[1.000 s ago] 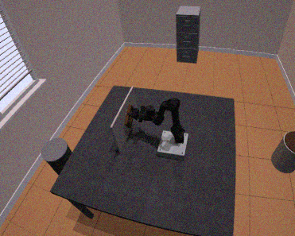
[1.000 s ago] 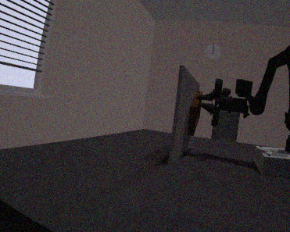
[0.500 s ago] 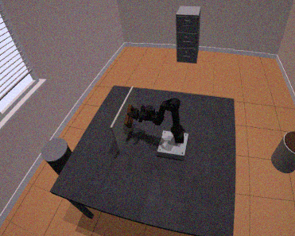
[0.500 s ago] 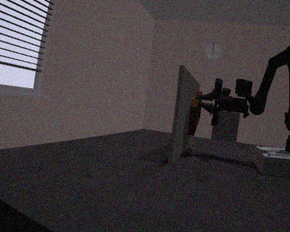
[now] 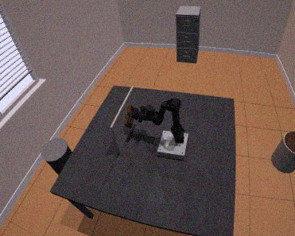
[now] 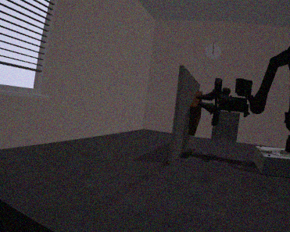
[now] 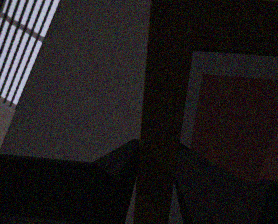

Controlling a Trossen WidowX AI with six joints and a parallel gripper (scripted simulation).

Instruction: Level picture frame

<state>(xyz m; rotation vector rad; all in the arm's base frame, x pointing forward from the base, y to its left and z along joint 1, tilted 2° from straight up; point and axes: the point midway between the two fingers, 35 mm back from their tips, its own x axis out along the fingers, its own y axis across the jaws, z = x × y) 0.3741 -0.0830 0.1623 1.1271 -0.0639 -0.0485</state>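
The picture frame is 20 mm to the right of my gripper tip and 50 mm below it. Round my gripper tip: upright wall panel (20 mm ahead, 10 mm to the right, 60 mm below).
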